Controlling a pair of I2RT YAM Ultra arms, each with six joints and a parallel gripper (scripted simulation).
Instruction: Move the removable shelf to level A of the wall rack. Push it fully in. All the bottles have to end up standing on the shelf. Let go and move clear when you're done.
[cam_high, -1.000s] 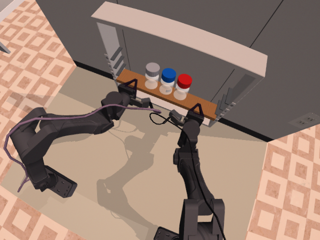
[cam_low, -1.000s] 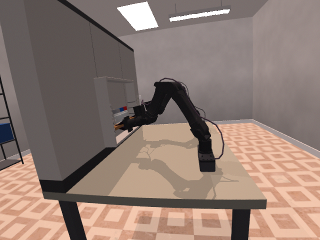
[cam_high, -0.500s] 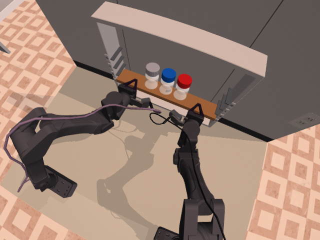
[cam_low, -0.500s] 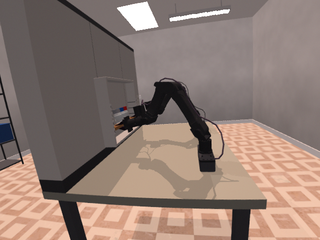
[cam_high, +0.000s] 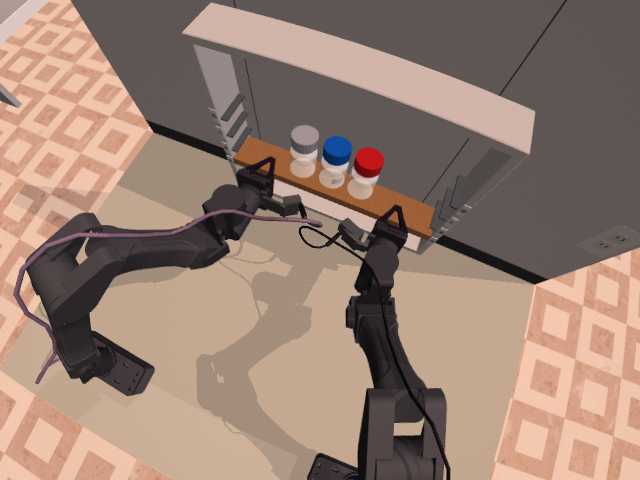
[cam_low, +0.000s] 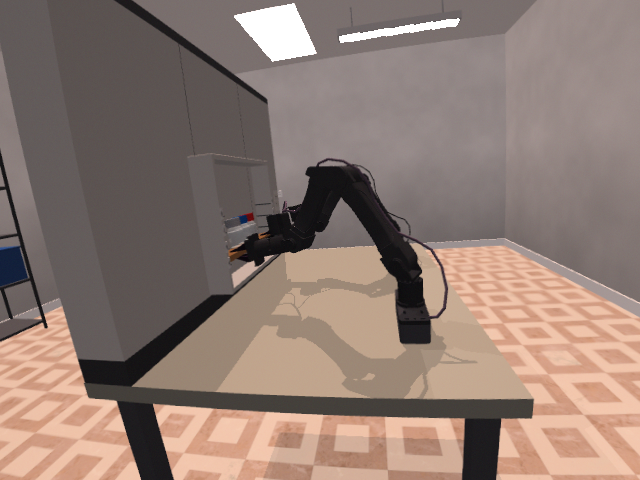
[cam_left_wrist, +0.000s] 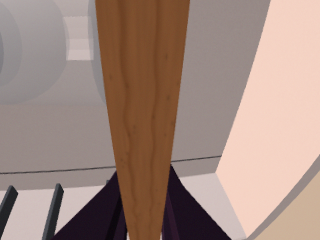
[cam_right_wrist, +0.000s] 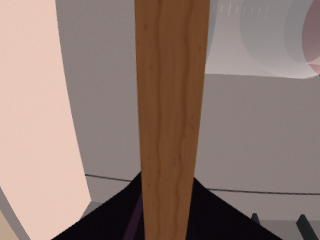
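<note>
Right now my right hand is 9 cm to the right of the red-capped bottle, 6 cm below it and 1 cm short of it. Also, from my right hand: blue-capped bottle 16 cm to the left, 6 cm above, 1 cm ahead; then shelf 15 cm to the left; then white wall rack 15 cm to the left, 11 cm above, 1 cm ahead.
My left hand is 70 mm to the left of the grey-capped bottle, 60 mm below it and 20 mm short of it. Also, from my left hand: blue-capped bottle (140 mm to the right, 60 mm above, 20 mm ahead); shelf (150 mm to the right, 10 mm ahead); white wall rack (150 mm to the right, 110 mm above, 20 mm ahead).
</note>
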